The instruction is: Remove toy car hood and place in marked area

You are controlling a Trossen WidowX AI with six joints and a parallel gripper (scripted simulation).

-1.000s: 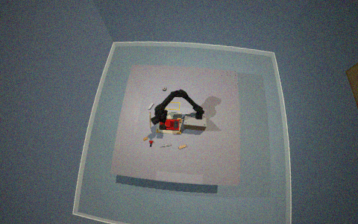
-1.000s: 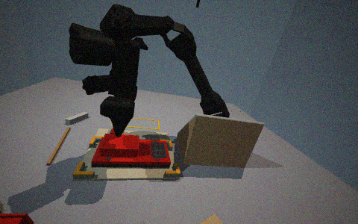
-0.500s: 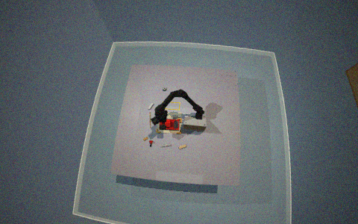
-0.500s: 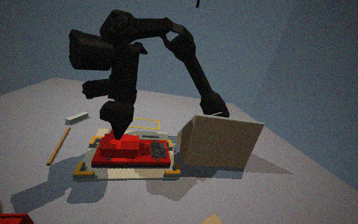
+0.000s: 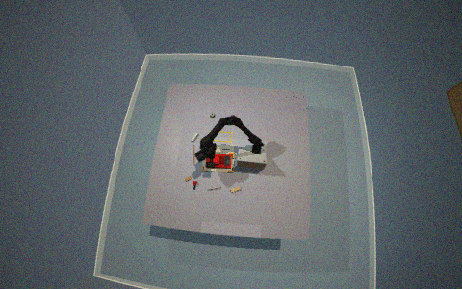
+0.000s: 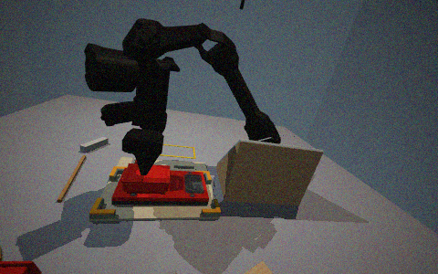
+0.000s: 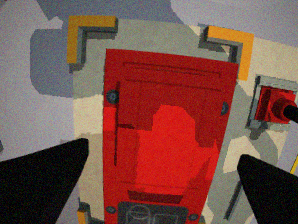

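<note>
The hood lies 40 mm below my gripper tip. Round my gripper tip: wooden stick: 170 mm ahead, 70 mm below, 30 mm to the right.
</note>
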